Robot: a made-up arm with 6 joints.
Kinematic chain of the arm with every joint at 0, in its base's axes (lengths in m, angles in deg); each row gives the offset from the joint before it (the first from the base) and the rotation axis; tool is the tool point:
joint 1: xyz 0 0 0.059 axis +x
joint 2: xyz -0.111 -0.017 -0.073 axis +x
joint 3: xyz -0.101 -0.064 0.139 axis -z
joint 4: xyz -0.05 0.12 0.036 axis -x
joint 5: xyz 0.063 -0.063 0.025 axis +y
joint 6: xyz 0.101 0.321 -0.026 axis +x
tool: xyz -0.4 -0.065 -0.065
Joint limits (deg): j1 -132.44..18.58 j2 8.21..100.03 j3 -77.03..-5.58 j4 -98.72..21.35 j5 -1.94..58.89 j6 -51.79..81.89
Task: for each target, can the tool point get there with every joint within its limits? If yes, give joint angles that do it. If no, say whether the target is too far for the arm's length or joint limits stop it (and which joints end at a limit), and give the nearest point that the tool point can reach.
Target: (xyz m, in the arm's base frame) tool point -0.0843 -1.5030 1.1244
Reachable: no: too far | nearest point -0.2659 -0.5503 0.4491 | short by 1.182 m
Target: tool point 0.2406 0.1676 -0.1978
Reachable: no: joint limits stop it (at a limit: joint 1, joint 2, joint 3, joint 4, joint 5, joint 6) | nearest point -0.0758 -0.1332 -0.3813 | short by 0.474 m
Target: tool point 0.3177 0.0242 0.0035
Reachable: no: joint limits stop it (at a limit: joint 1, joint 2, joint 3, joint 4, joint 5, joint 6) | nearest point -0.0758 0.3471 0.1628 | short by 0.533 m
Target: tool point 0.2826 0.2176 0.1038
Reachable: no: joint limits stop it (at a limit: joint 1, joint 2, joint 3, joint 4, joint 5, joint 6) | nearest point -0.0758 0.3471 0.1628 | short by 0.386 m
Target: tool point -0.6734 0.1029 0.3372
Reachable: yes | joints -110.08 29.83 -67.91 9.71 29.60 37.39
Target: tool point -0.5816 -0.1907 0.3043
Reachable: yes | joints -20.93 52.37 -25.05 -65.86 5.12 7.07
